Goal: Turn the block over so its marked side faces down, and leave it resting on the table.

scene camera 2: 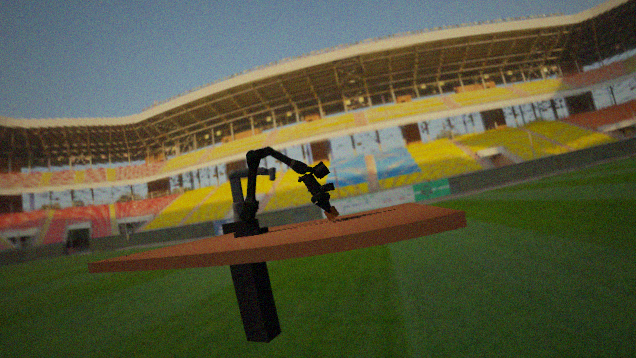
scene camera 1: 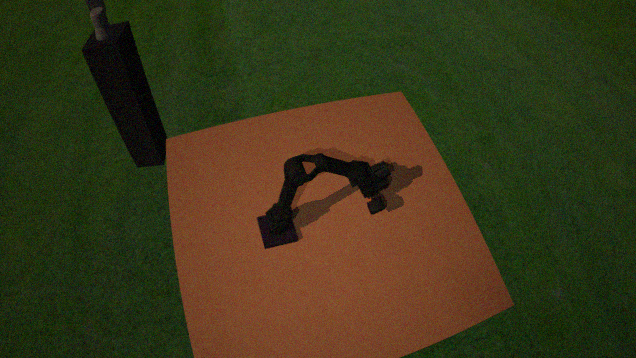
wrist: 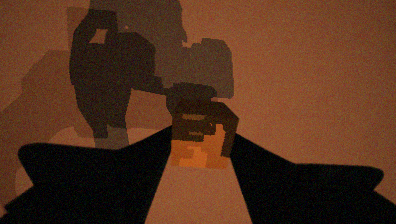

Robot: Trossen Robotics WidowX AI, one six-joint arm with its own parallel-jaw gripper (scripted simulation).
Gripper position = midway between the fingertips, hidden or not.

The gripper [wrist: 201, 132] holds a block [wrist: 203, 132].
